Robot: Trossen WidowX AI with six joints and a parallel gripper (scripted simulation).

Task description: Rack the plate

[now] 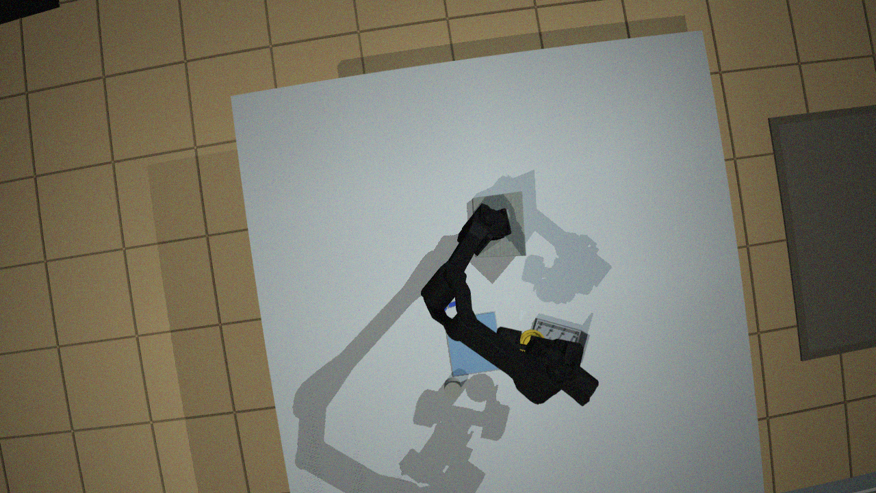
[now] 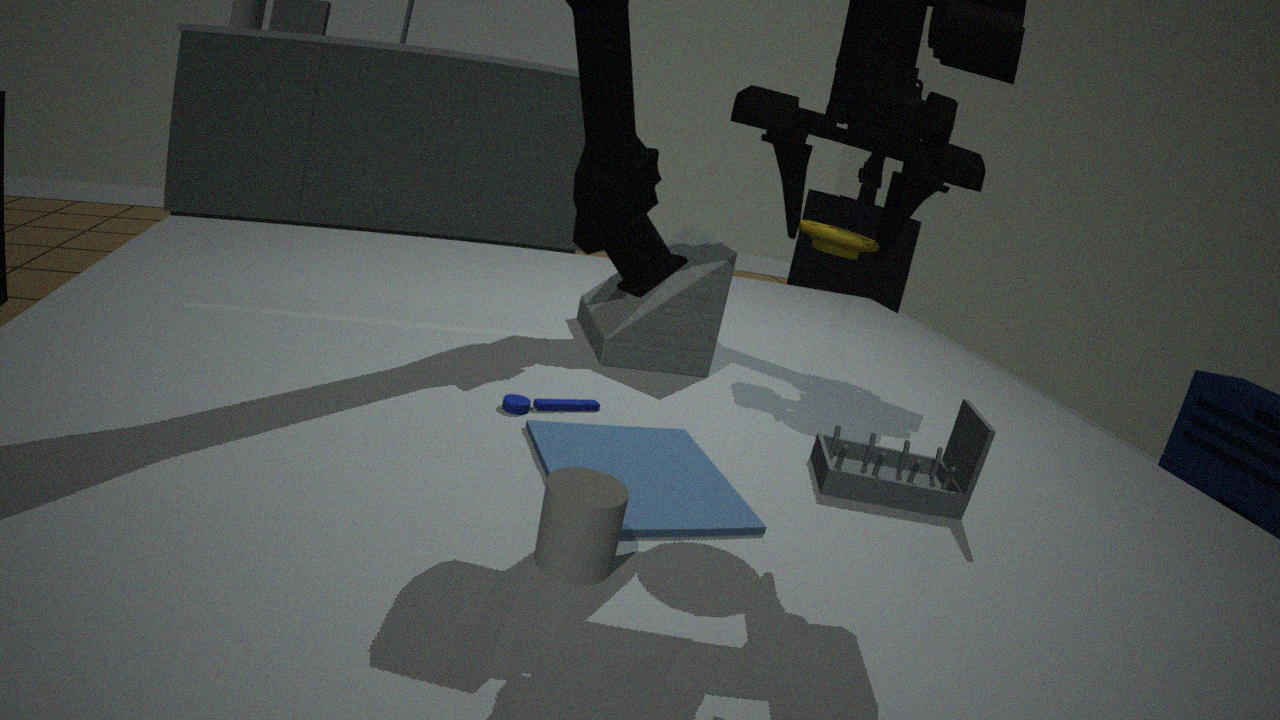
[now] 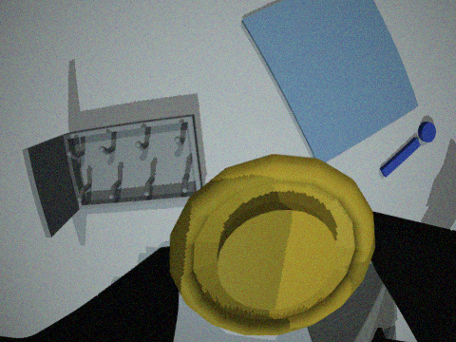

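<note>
Right now the grey dish rack is 40 mm ahead of my gripper tip, 90 mm to the left of it and 160 mm below it. Also, from my gripper tip: yellow plate (10 mm above); then blue spoon (100 mm behind, 160 mm to the right, 170 mm below); then light blue mat (10 mm ahead, 120 mm to the right, 180 mm below).
</note>
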